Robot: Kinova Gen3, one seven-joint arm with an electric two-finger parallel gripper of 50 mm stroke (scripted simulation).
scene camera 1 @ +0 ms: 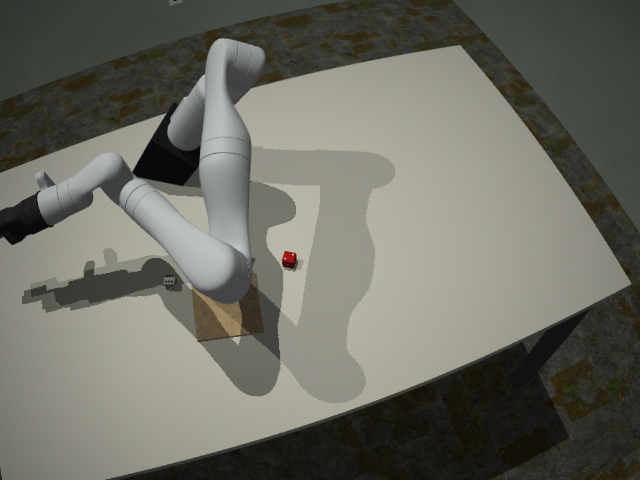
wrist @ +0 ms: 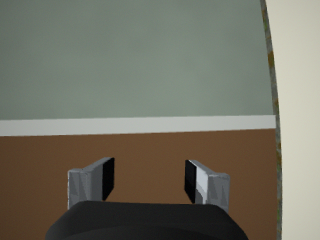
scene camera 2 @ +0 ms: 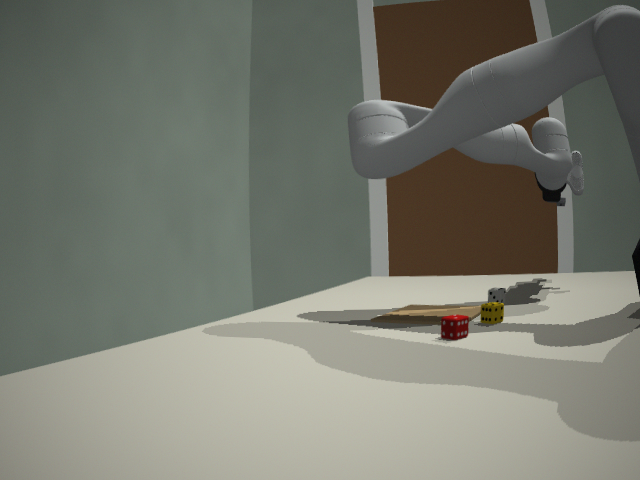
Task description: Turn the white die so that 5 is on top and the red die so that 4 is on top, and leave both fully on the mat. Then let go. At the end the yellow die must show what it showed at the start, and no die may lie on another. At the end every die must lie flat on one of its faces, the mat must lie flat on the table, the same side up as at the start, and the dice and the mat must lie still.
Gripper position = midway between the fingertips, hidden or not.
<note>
I see my gripper (wrist: 149, 174) and a brown mat (scene camera 1: 213, 320).
The brown mat shows as well in scene camera 2 (scene camera 2: 412, 314). The wrist view does not show the brown mat: it is out of frame.
</note>
